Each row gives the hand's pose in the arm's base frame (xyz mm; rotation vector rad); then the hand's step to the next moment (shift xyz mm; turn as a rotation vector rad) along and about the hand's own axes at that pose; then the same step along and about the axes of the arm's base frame.
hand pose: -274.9 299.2 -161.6 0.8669 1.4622 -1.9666
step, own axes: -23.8 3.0 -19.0 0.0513 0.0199 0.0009
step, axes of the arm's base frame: 21.1 18.5 12.3 -0.0188 -0.0084 -0.0510
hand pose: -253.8 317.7 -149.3 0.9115 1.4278 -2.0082
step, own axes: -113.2 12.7 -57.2 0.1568 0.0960 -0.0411
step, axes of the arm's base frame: 95.4 52.8 66.0 -0.0218 0.0048 -0.1871
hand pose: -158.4 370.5 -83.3 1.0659 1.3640 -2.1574
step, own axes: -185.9 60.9 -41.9 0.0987 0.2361 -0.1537
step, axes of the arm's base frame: 176.1 -6.0 94.6 0.1520 0.0350 -0.2545
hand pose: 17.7 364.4 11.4 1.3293 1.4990 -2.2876
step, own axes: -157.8 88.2 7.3 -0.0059 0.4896 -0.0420
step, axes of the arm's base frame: 137.0 -106.6 50.9 0.2766 -0.2190 -0.3422
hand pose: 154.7 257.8 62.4 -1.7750 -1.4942 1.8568
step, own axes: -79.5 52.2 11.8 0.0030 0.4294 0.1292
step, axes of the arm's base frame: 37.9 -87.2 11.8 0.1031 -0.2731 -0.3404
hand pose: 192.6 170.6 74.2 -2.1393 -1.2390 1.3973
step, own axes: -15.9 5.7 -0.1 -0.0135 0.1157 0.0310
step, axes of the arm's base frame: 0.5 -15.8 5.8 0.0288 -0.0841 -0.0814
